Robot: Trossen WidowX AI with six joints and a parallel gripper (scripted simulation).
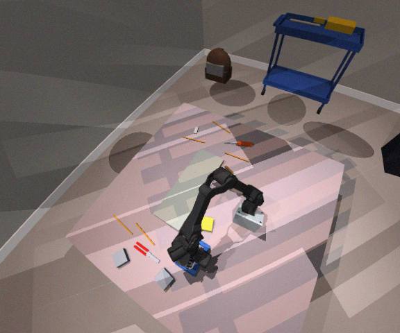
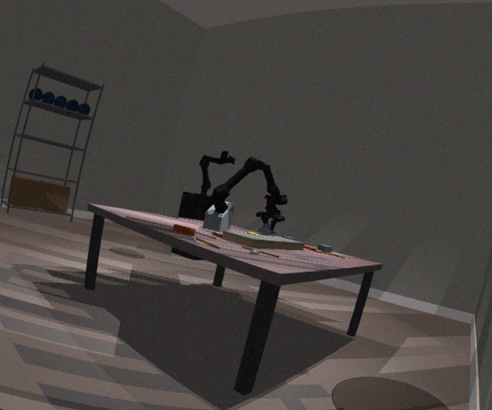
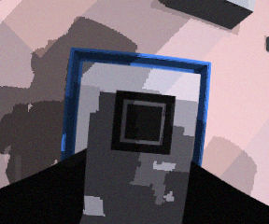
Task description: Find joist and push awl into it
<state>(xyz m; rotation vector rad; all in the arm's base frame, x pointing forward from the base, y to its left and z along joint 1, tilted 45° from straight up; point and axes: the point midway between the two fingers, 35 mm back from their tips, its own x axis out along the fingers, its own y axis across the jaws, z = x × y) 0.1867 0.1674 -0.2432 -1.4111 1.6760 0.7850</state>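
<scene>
Right now my gripper tip is 10 mm to the left of the blue tray and 50 mm above it. Also, from my gripper tip: yellow block: 10 mm ahead, 180 mm to the right, 50 mm below; awl: 50 mm behind, 540 mm to the right, 60 mm below; stud finder: 10 mm to the left, 20 mm above.
</scene>
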